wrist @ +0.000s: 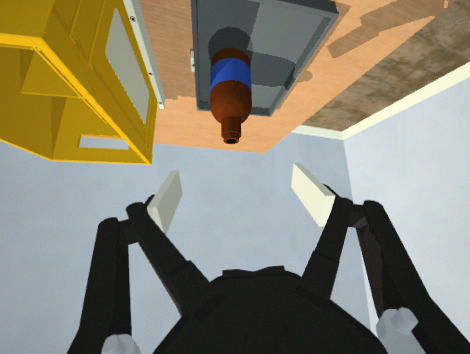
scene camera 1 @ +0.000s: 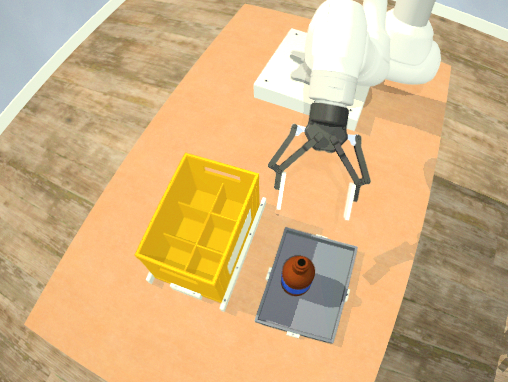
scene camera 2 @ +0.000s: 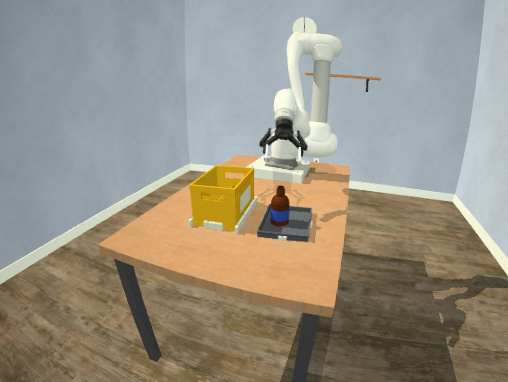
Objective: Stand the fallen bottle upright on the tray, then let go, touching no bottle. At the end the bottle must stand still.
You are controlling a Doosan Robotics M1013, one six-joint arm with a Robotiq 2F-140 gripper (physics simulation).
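Frame: origin at the arm's base, x down, y left, z ahead, level; metres.
Where they show: gripper, between the fingertips: [wrist: 237, 178] [scene camera 1: 312, 213] [scene camera 2: 282, 161]; arm's base, origin of its link: [scene camera 2: 283, 164].
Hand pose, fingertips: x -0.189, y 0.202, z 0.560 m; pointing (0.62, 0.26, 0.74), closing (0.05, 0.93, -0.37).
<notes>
Things, the pixels of their top centre, and the offset from my fingertips.
- brown bottle, centre of its top: [wrist: 231, 141] [scene camera 1: 301, 262] [scene camera 2: 280, 186] dx +0.081, dy +0.022, dz +0.073 m
- grey tray, centre of its top: [wrist: 246, 76] [scene camera 1: 308, 283] [scene camera 2: 287, 218] dx +0.215, dy +0.052, dz +0.067 m
- yellow crate, centre of its top: [wrist: 47, 130] [scene camera 1: 197, 213] [scene camera 2: 224, 175] dx +0.066, dy -0.222, dz +0.094 m
- white rail, centre of its top: [wrist: 143, 50] [scene camera 1: 244, 250] [scene camera 2: 247, 210] dx +0.211, dy -0.124, dz +0.074 m
A brown bottle [scene camera 1: 298, 274] [scene camera 2: 280, 207] [wrist: 231, 92] with a blue label stands upright on the grey tray [scene camera 1: 345, 285] [scene camera 2: 283, 235] [wrist: 195, 75], in the tray's left half in scene camera 1. My gripper [scene camera 1: 314, 200] [scene camera 2: 283, 151] [wrist: 237, 178] is open, with its white finger pads wide apart and nothing between them. It is above the table on the robot-base side of the tray, well apart from the bottle. In the wrist view the bottle's neck points toward the gap between the fingers, some way beyond the fingertips.
A yellow crate [scene camera 1: 218, 270] [scene camera 2: 212, 206] [wrist: 95, 107] with several compartments stands beside the tray. A white rail [scene camera 1: 244, 252] [wrist: 150, 70] runs along its tray side. Small white blocks sit at the tray's edges. The robot's white base plate [scene camera 1: 280, 75] [scene camera 2: 280, 174] is at the table's far end.
</notes>
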